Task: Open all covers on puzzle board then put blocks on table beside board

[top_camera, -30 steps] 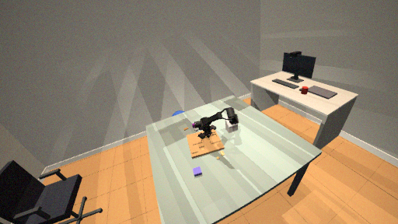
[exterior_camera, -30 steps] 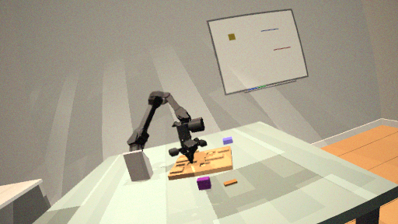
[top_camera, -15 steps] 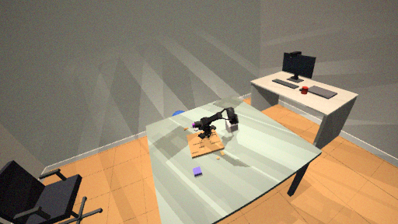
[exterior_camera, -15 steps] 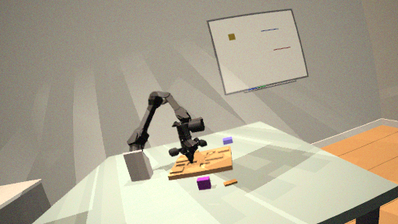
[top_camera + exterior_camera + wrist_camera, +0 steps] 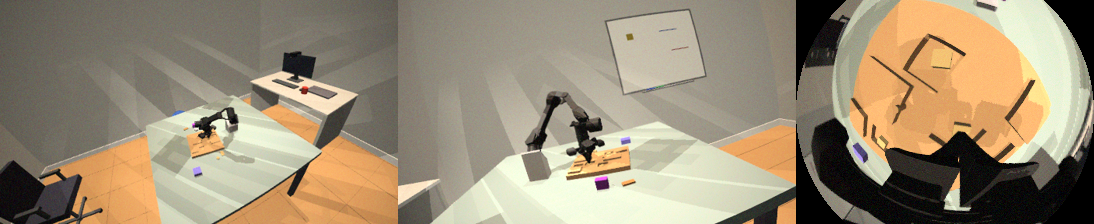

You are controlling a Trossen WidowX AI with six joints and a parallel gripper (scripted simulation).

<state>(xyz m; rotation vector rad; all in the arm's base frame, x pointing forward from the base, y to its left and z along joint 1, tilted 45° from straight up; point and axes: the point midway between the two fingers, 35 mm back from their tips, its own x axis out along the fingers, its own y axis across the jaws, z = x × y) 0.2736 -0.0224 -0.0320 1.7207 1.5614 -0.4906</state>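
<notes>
My gripper tip is now 6 cm short of the wooden puzzle board. Round my gripper tip: violet block: 27 cm ahead, 25 cm to the left, 1 cm below; then small yellow piece: 1 cm ahead, 22 cm to the left, 2 cm below.
</notes>
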